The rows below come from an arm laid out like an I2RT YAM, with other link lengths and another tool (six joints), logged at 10 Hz.
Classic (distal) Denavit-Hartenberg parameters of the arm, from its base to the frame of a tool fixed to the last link. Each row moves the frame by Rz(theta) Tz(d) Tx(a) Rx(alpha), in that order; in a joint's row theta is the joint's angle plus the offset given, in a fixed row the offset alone. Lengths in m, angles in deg.
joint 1: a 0.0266; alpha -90; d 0.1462; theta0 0
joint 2: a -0.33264; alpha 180; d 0; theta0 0
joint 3: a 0.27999; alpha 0; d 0; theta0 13.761
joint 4: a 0.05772; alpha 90; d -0.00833; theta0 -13.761
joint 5: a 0; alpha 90; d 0.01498; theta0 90
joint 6: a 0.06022; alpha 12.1; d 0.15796; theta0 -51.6
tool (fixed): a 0; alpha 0; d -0.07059; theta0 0
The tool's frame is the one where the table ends.
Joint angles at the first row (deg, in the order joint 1, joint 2, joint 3, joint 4, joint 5, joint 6):
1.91 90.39 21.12 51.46 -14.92 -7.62
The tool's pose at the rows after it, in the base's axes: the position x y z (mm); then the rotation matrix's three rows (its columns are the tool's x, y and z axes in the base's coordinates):
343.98, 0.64, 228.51; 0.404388, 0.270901, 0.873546; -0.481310, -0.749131, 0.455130; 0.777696, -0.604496, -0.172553
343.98, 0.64, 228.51; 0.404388, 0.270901, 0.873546; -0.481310, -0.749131, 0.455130; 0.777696, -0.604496, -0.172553
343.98, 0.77, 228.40; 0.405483, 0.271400, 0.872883; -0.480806, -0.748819, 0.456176; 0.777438, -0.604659, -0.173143
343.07, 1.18, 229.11; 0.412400, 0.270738, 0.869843; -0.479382, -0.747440, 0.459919; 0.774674, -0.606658, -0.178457
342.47, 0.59, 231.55; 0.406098, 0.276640, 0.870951; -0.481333, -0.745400, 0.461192; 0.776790, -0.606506, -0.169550
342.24, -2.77, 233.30; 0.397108, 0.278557, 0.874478; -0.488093, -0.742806, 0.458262; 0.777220, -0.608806, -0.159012
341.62, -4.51, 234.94; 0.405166, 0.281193, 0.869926; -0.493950, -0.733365, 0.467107; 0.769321, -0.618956, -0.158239
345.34, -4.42, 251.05; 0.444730, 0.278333, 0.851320; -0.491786, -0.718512, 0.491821; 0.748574, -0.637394, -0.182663
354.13, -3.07, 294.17; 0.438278, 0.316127, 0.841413; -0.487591, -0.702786, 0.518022; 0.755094, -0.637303, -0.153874
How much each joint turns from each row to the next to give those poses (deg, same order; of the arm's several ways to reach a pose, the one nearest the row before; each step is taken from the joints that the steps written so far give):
0.00 0.00 0.00 0.00 0.00 0.00
0.00 0.00 0.00 0.00 0.00 0.00
0.00 0.00 0.00 -0.04 -0.06 -0.02
0.00 -0.57 0.05 -0.98 -0.24 -0.04
-0.15 -0.42 -0.02 0.12 -0.24 0.08
-0.68 -0.19 -0.05 0.42 -0.51 0.22
-0.59 -0.77 0.16 -1.12 -1.20 0.35
-0.63 -4.04 3.32 -9.37 -2.25 -0.02
-0.37 -4.98 6.58 -10.01 -2.12 -0.02

